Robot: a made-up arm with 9 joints. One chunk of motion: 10 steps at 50 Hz.
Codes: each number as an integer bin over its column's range. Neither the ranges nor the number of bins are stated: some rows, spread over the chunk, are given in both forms.
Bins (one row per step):
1: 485 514 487 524 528 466
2: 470 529 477 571 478 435
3: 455 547 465 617 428 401
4: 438 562 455 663 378 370
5: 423 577 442 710 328 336
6: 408 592 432 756 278 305
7: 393 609 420 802 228 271
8: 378 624 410 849 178 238
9: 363 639 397 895 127 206
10: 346 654 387 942 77 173
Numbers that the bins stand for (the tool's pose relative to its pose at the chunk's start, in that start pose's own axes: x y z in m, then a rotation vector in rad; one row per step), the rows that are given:
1: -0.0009 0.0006 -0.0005 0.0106 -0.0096 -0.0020
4: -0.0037 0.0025 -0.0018 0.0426 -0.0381 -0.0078
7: -0.0064 0.0044 -0.0032 0.0746 -0.0666 -0.0137
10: -0.0092 0.0062 -0.0045 0.1069 -0.0954 -0.0196
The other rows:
2: -0.0018 0.0012 -0.0009 0.0215 -0.0191 -0.0039
3: -0.0027 0.0019 -0.0014 0.0321 -0.0286 -0.0059
5: -0.0046 0.0031 -0.0023 0.0535 -0.0476 -0.0098
6: -0.0055 0.0037 -0.0027 0.0641 -0.0571 -0.0117
8: -0.0073 0.0050 -0.0036 0.0855 -0.0761 -0.0157
9: -0.0082 0.0056 -0.0041 0.0961 -0.0858 -0.0176

